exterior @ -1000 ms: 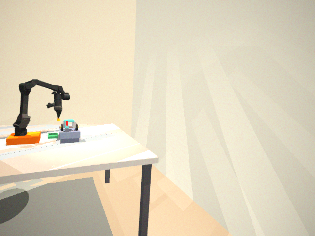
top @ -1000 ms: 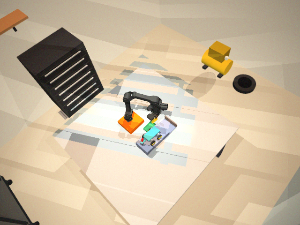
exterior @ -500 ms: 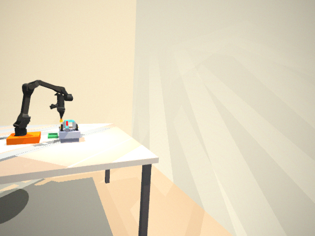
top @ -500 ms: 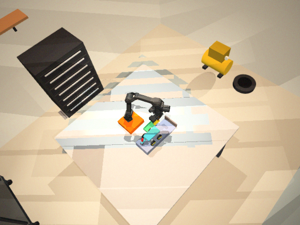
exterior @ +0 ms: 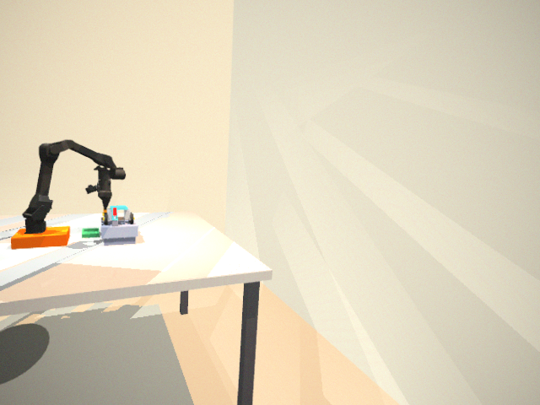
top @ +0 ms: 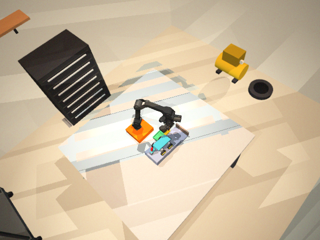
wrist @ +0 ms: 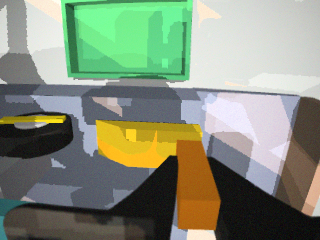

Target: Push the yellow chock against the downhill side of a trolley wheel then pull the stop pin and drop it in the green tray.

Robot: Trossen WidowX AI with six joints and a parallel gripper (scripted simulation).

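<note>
My gripper tip is 70 mm short of the stop pin, 240 mm to the left of it and 10 mm below it. The rest, counted from my gripper tip: yellow chock (20 mm to the right, 10 mm below); then brown end stop (40 mm ahead, 120 mm to the left, 80 mm below); then green tray (60 mm behind, 70 mm to the right, 120 mm below).
</note>
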